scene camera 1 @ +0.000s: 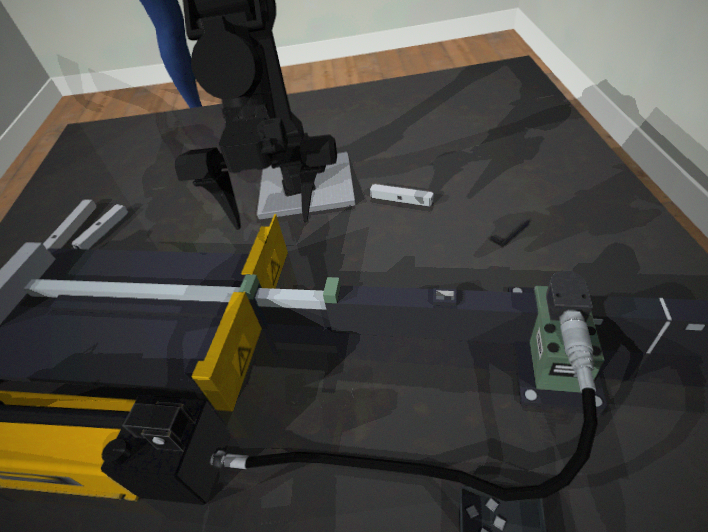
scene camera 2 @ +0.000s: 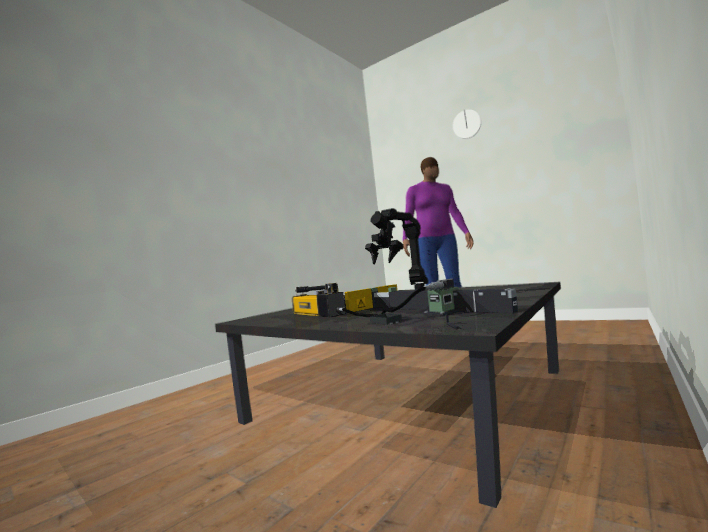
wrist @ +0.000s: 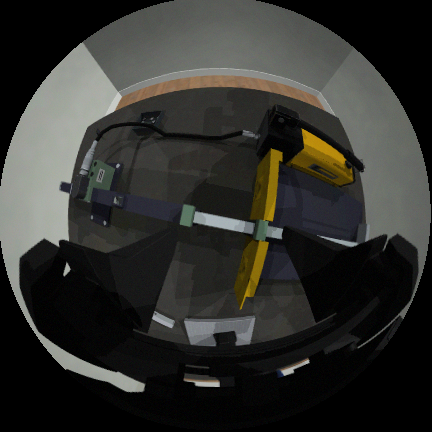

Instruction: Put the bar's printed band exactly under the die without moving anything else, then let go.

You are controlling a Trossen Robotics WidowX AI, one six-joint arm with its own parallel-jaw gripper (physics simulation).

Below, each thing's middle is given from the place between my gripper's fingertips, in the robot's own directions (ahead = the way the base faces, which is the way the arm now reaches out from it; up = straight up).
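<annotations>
Counted from my hand, the black cable (scene camera 1: 481, 499) is 310 mm ahead, 80 mm to the left and 150 mm below. My gripper itself is 300 mm to the left of the yellow-black box (scene camera 1: 156, 447), 130 mm short of it, and 140 mm above it.
</annotations>
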